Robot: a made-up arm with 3 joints. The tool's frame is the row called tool.
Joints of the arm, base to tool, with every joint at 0 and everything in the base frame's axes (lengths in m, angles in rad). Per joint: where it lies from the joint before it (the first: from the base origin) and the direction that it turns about. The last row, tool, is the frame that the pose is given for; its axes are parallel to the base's.
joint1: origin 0 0 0.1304 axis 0 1 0
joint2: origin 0.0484 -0.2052 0.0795 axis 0 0 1
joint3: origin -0.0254 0.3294 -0.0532 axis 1 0 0
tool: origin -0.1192 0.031 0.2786
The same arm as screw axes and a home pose.
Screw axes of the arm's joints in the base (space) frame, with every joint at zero. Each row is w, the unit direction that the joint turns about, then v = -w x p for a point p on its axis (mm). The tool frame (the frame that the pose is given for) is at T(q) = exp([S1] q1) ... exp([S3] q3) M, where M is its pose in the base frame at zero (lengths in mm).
S1 = (0, 1, 0, -130.4, 0, 0)
S2 = (0, 0, 1, -205.2, -48.4, 0)
S3 = (1, 0, 0, 0, 156.7, -124.2)
M =
1 0 0 -96.2
0 1 0 155.2
0 0 1 435.3
0 0 0 1

